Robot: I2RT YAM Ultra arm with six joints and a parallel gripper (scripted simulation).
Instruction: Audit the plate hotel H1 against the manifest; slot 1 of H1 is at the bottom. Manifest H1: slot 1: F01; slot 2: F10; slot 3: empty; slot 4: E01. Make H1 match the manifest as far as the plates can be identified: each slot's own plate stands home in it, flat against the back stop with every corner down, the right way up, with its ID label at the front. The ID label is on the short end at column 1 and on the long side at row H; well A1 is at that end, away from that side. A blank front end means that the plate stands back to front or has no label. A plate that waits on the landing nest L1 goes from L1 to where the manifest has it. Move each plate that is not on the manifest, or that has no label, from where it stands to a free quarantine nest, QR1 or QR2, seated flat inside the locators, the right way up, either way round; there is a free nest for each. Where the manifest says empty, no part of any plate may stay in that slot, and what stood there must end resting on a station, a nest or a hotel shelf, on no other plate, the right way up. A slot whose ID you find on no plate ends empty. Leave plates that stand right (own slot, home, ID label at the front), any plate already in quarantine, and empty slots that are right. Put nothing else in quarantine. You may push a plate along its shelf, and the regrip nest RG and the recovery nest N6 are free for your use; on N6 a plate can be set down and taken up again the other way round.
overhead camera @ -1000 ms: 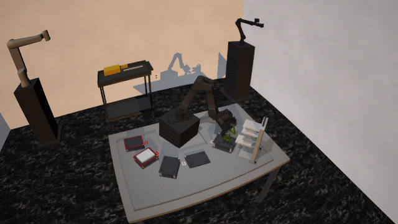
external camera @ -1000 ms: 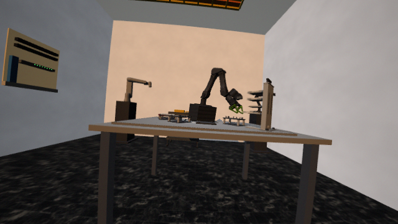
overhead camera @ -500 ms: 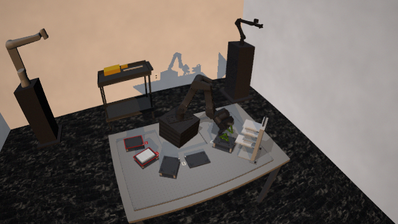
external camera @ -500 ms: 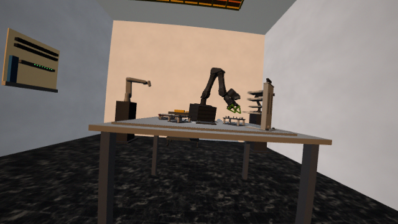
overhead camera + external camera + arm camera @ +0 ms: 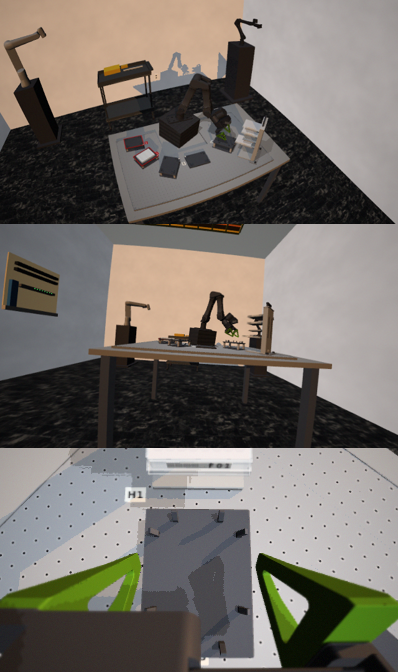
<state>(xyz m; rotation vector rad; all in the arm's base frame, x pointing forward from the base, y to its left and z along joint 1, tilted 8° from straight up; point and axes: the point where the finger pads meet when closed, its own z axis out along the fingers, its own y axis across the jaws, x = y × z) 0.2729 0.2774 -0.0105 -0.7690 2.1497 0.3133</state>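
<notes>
Right now my hand is 6 cm above the dark regrip nest, 1 cm to the left of it and 1 cm past it. Round my hand: white plate 11 cm ahead, 9 cm to the left; then A1 mark 10 cm behind, 6 cm below, 1 cm to the right; then RG tag 12 cm below, 9 cm behind, 7 cm to the right.
</notes>
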